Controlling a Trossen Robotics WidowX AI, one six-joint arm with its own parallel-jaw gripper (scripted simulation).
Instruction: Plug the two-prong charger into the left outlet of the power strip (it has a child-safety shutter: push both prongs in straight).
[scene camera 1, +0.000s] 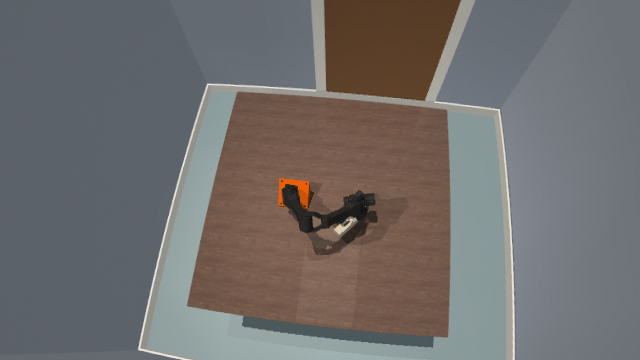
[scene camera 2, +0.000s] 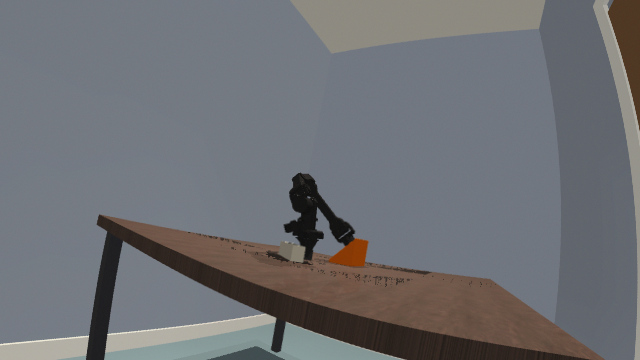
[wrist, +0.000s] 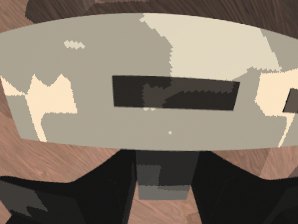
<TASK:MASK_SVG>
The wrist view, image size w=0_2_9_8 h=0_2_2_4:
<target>gripper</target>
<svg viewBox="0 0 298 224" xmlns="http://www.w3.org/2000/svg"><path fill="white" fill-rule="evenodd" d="M200 151L196 172L194 172L190 188L192 188L193 196L196 198L202 224L298 224L298 177L286 177L286 179L281 180L261 179L261 177L255 176L253 173L245 171L245 169L235 167L235 164L229 163L229 160L223 160L223 157L216 155L214 152ZM136 149L120 149L120 151L114 153L104 163L94 168L93 171L78 177L72 183L71 181L69 183L51 183L51 181L45 183L45 181L19 179L19 177L0 176L1 204L4 204L5 209L8 209L9 214L12 214L5 224L128 224L130 206L132 206L134 198L134 188L136 188L137 184Z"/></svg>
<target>two-prong charger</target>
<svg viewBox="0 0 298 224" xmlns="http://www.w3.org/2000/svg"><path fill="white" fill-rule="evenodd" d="M136 149L138 200L186 200L188 198L190 184L192 184L194 172L196 172L200 151L146 151L146 149Z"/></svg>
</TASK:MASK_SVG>
